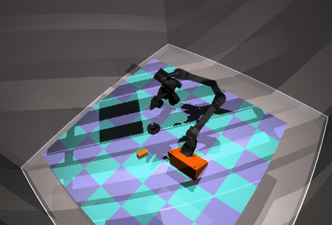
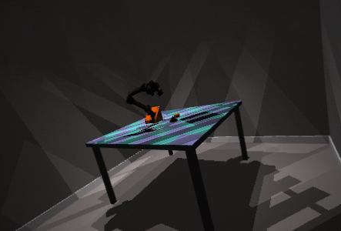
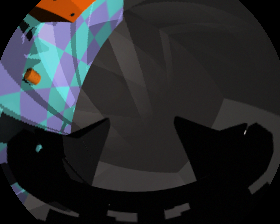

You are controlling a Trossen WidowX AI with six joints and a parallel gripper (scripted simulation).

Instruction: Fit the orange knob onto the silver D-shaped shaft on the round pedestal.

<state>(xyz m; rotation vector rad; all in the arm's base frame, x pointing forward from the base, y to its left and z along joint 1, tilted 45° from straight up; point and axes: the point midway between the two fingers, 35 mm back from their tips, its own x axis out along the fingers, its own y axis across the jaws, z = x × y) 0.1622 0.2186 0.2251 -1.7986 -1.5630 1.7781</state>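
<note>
Now: the orange knob 4 cm ahead of my gripper tip, 11 cm to the left of it and 37 cm below it. Also, from my gripper tip: dark round pedestal 14 cm ahead, 5 cm to the right, 36 cm below.
</note>
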